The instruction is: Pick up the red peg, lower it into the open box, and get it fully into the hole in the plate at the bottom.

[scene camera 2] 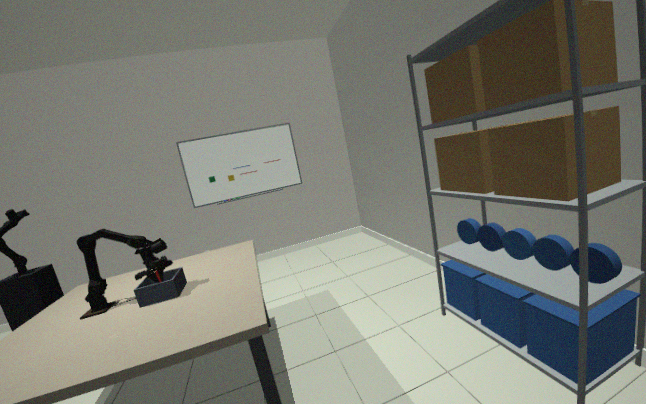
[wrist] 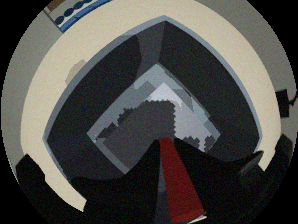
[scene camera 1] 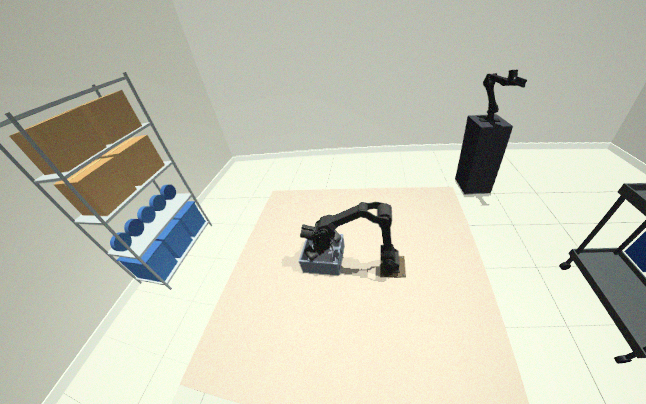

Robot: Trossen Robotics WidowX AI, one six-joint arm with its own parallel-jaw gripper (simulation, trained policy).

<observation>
A grey-blue box shows in scene camera 2 (148, 292), in the wrist view (121, 75) and in scene camera 1 (307, 266).
</observation>
